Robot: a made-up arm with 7 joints. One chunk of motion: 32 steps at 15 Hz.
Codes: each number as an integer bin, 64 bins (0 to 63) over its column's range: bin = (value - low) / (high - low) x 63, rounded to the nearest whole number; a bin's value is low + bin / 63 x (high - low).
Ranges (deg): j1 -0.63..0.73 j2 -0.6..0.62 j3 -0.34..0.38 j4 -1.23..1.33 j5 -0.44..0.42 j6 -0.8..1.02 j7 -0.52..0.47
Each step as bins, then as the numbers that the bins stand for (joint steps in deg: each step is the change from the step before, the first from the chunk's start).
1 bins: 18 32 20 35 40 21 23
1 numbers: -0.241 0.020 -0.111 0.192 0.106 -0.193 -0.159
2 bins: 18 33 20 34 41 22 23
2 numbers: -0.241 0.039 -0.111 0.152 0.120 -0.164 -0.159
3 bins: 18 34 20 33 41 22 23
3 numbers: -0.241 0.058 -0.111 0.111 0.120 -0.164 -0.159
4 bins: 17 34 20 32 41 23 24
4 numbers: -0.263 0.058 -0.111 0.070 0.120 -0.136 -0.143
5 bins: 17 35 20 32 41 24 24
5 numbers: -0.263 0.078 -0.111 0.070 0.120 -0.107 -0.143
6 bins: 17 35 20 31 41 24 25
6 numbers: -0.263 0.078 -0.111 0.030 0.120 -0.107 -0.127
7 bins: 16 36 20 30 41 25 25
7 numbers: -0.285 0.097 -0.111 -0.011 0.120 -0.078 -0.127
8 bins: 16 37 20 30 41 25 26
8 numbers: -0.285 0.117 -0.111 -0.011 0.120 -0.078 -0.111
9 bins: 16 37 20 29 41 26 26
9 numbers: -0.285 0.117 -0.111 -0.052 0.120 -0.049 -0.111
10 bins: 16 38 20 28 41 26 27
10 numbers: -0.285 0.136 -0.111 -0.092 0.120 -0.049 -0.096
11 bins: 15 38 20 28 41 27 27
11 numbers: -0.306 0.136 -0.111 -0.092 0.120 -0.020 -0.096
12 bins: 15 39 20 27 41 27 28
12 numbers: -0.306 0.155 -0.111 -0.133 0.120 -0.020 -0.080
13 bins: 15 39 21 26 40 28 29
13 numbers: -0.306 0.155 -0.100 -0.173 0.106 0.009 -0.064
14 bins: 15 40 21 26 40 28 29
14 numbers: -0.306 0.175 -0.100 -0.173 0.106 0.009 -0.064
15 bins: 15 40 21 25 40 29 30
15 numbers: -0.306 0.175 -0.100 -0.214 0.106 0.038 -0.049
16 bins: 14 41 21 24 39 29 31
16 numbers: -0.328 0.194 -0.100 -0.255 0.092 0.038 -0.033
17 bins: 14 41 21 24 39 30 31
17 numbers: -0.328 0.194 -0.100 -0.255 0.092 0.067 -0.033
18 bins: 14 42 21 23 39 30 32
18 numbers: -0.328 0.213 -0.100 -0.295 0.092 0.067 -0.017
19 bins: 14 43 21 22 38 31 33
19 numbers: -0.328 0.233 -0.100 -0.336 0.079 0.096 -0.001
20 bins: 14 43 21 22 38 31 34
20 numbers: -0.328 0.233 -0.100 -0.336 0.079 0.096 0.014
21 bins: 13 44 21 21 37 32 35
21 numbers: -0.349 0.252 -0.100 -0.377 0.065 0.124 0.030
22 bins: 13 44 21 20 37 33 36
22 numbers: -0.349 0.252 -0.100 -0.417 0.065 0.153 0.046
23 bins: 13 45 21 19 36 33 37
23 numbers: -0.349 0.271 -0.100 -0.458 0.051 0.153 0.061
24 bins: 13 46 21 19 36 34 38
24 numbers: -0.349 0.291 -0.100 -0.458 0.051 0.182 0.077
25 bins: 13 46 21 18 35 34 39
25 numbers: -0.349 0.291 -0.100 -0.499 0.038 0.182 0.093
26 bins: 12 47 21 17 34 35 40
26 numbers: -0.371 0.310 -0.100 -0.539 0.024 0.211 0.109
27 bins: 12 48 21 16 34 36 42
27 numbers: -0.371 0.330 -0.100 -0.580 0.024 0.240 0.140
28 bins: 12 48 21 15 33 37 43
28 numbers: -0.371 0.330 -0.100 -0.620 0.010 0.269 0.156
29 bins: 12 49 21 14 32 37 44
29 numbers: -0.371 0.349 -0.100 -0.661 -0.003 0.269 0.171
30 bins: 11 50 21 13 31 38 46
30 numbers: -0.393 0.368 -0.100 -0.702 -0.017 0.298 0.203
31 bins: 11 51 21 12 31 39 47
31 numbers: -0.393 0.388 -0.100 -0.742 -0.017 0.327 0.219
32 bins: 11 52 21 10 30 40 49
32 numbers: -0.393 0.407 -0.100 -0.824 -0.030 0.356 0.250
